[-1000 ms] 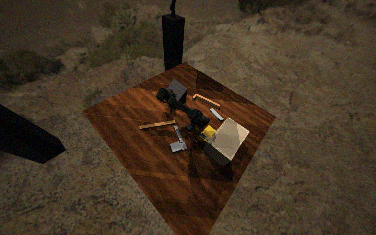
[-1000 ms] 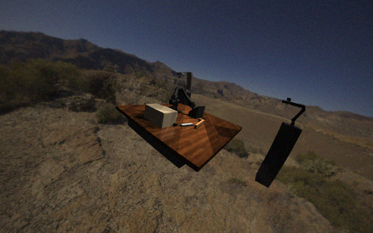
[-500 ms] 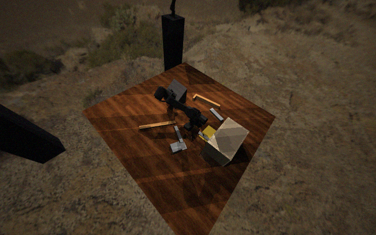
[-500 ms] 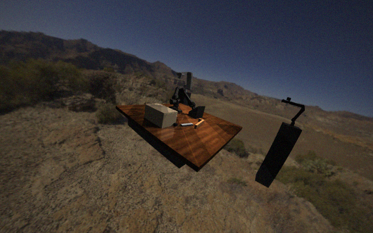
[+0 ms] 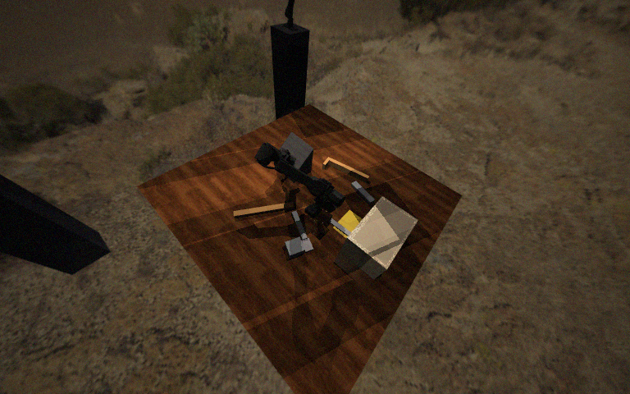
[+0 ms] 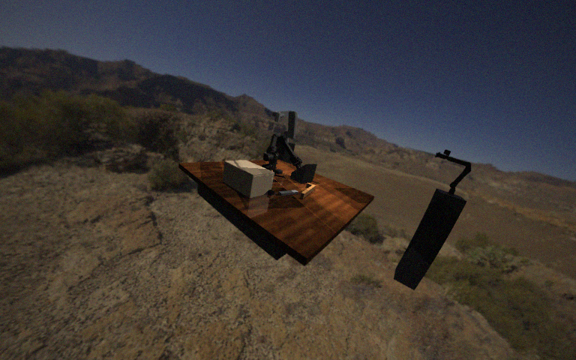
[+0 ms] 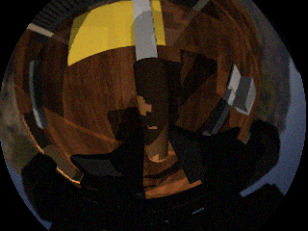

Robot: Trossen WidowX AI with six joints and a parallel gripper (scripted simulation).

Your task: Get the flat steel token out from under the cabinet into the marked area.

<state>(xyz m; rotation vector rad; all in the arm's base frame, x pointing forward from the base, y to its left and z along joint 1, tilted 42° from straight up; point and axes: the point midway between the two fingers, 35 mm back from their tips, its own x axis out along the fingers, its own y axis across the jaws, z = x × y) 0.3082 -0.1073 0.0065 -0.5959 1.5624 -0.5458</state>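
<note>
Now: the grey scraper 160 mm to the right of my gripper tip and 30 mm ahead of it. Round my gripper tip: wooden stick (200 mm behind, 190 mm to the right); grey block (230 mm to the right, 50 mm ahead, 10 mm above); grey bar (280 mm to the left, 90 mm ahead).
</note>
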